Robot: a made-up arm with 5 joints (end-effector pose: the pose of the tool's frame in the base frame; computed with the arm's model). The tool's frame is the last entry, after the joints. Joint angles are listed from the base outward.
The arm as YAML. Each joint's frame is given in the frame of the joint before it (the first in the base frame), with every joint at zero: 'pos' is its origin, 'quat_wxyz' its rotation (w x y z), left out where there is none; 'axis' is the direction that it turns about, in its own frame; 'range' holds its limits. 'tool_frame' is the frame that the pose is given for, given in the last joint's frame.
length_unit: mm
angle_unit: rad
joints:
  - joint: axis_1
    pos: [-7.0, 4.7, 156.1]
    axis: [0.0, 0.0, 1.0]
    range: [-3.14, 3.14]
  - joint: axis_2
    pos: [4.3, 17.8, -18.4]
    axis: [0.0, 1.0, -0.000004]
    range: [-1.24, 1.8]
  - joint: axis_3
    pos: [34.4, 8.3, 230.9]
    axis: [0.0, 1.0, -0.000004]
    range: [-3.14, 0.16]
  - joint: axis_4
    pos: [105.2, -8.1, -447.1]
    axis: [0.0, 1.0, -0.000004]
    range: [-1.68, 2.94]
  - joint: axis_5
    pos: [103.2, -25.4, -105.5]
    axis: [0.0, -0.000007, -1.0]
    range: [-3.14, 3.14]
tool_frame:
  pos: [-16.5, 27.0, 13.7]
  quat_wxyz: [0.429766, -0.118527, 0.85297, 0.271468]
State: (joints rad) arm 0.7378 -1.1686 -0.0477 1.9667 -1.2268
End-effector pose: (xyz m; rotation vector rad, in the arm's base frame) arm 0.1883 0.1635 0.0868 1.5724 -1.2799 -1.5829
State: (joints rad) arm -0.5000 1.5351 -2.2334 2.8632 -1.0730
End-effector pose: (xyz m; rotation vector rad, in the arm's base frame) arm 0.4171 -0.2372 -0.1712 -0.7207 -1.2380 -2.0867
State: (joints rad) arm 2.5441 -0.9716 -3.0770 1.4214 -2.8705
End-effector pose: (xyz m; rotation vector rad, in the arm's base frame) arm 0.5402 -0.3219 0.6239 -0.8812 -1.3019 -0.5952
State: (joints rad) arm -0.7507 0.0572 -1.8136 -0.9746 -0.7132
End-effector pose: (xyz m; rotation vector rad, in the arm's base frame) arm 0.3174 -0.2948 0.6655 -1.1435 0.0891 -1.3516
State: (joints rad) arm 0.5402 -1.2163 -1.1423 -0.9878 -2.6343
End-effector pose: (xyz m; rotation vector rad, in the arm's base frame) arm -0.0560 -0.0701 0.7099 -1.0831 0.0870 -2.1678
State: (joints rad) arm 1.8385 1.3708 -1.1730 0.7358 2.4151
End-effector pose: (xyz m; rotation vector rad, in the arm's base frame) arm -0.0593 0.2582 -0.4711 -0.2641 1.7709 -0.5365
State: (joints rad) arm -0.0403 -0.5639 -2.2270 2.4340 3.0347
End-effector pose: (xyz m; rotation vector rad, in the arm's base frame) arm 0.1032 -0.0323 0.7640 2.3935 0.2396 -0.6972
